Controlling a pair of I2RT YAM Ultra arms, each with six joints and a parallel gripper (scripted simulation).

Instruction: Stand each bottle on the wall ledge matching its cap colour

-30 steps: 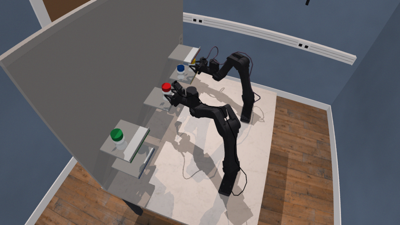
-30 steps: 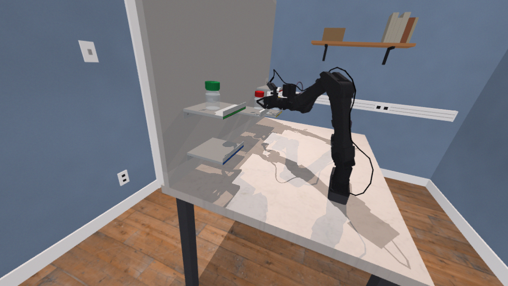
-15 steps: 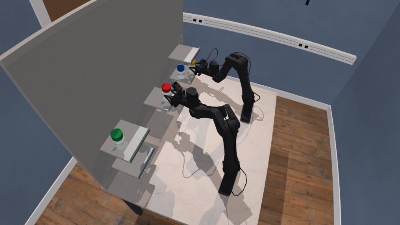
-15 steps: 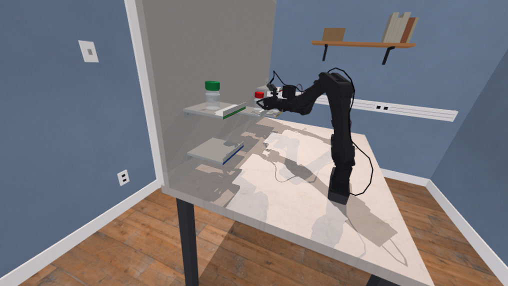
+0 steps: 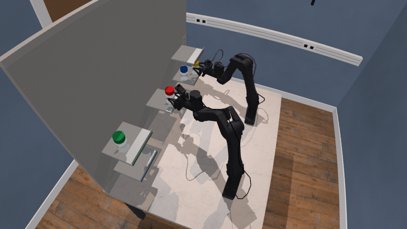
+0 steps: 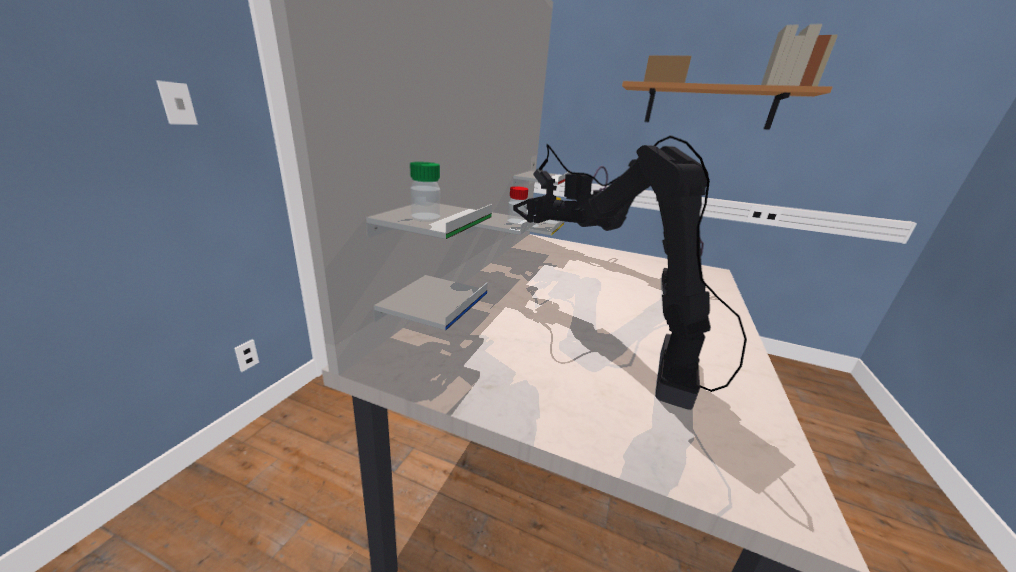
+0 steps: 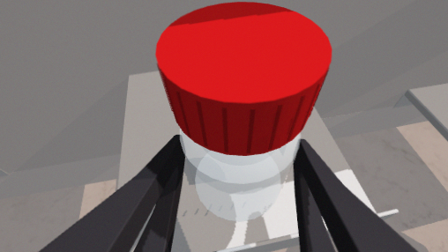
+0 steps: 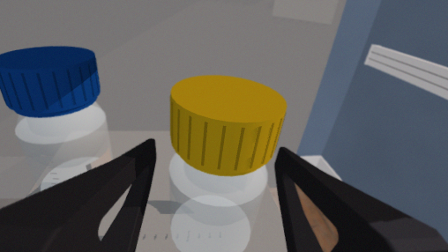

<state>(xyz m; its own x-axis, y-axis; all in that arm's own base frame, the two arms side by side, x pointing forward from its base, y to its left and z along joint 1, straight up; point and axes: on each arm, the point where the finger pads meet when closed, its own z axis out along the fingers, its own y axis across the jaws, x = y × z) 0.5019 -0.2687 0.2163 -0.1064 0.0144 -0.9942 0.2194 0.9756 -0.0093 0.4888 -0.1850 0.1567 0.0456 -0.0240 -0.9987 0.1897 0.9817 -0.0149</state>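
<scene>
The red-capped bottle lies 10 mm ahead of my left hand. From my left hand the other things lie so: blue-capped bottle (60 mm ahead, 340 mm to the right, 100 mm below); then green-capped bottle (50 mm ahead, 430 mm to the left, 90 mm above); then grey wall panel (160 mm ahead, 10 mm to the left, 190 mm above).
Now: right hand 20 mm above the yellow-capped bottle and 10 mm short of it. From my right hand the other things lie so: blue-capped bottle: 100 mm to the left, 60 mm ahead, 20 mm below; then grey wall panel: 450 mm to the left, 270 mm above, 150 mm ahead; then red-capped bottle: 440 mm to the left, 70 mm above, 10 mm ahead.
</scene>
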